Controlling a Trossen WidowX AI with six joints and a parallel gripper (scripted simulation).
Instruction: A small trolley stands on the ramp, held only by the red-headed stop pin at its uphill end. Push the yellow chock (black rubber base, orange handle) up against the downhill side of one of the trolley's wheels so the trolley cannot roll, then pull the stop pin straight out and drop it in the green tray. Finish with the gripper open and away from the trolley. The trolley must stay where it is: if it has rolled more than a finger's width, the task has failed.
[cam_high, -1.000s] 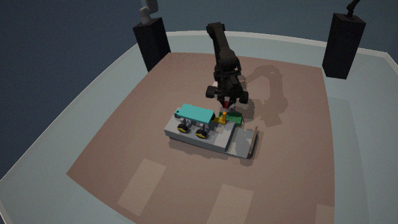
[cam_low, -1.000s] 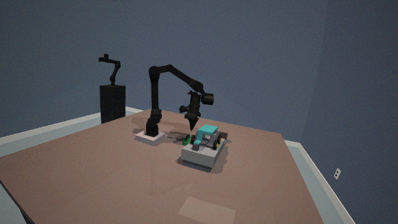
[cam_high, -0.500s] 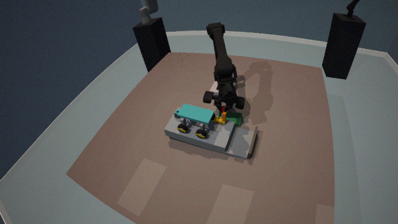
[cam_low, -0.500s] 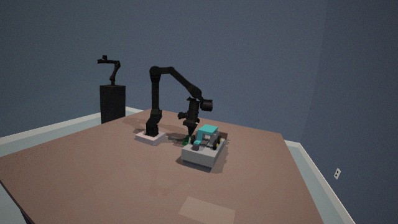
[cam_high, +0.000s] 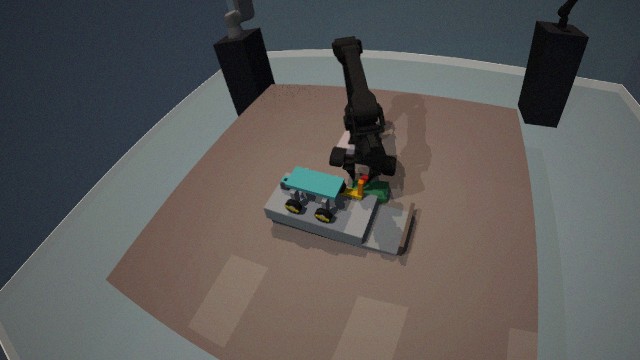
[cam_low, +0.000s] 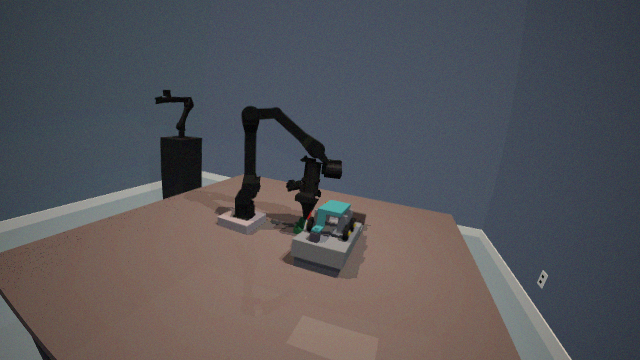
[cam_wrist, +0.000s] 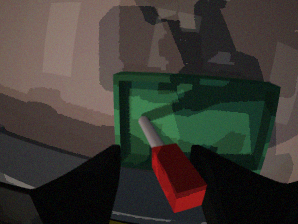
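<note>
Now: the red-headed stop pin 10 mm below my gripper tip. Round my gripper tip: green tray: 20 mm to the left, 60 mm below; then yellow chock: 70 mm ahead, 30 mm above; then teal trolley: 110 mm ahead, 100 mm to the right, 50 mm above.
</note>
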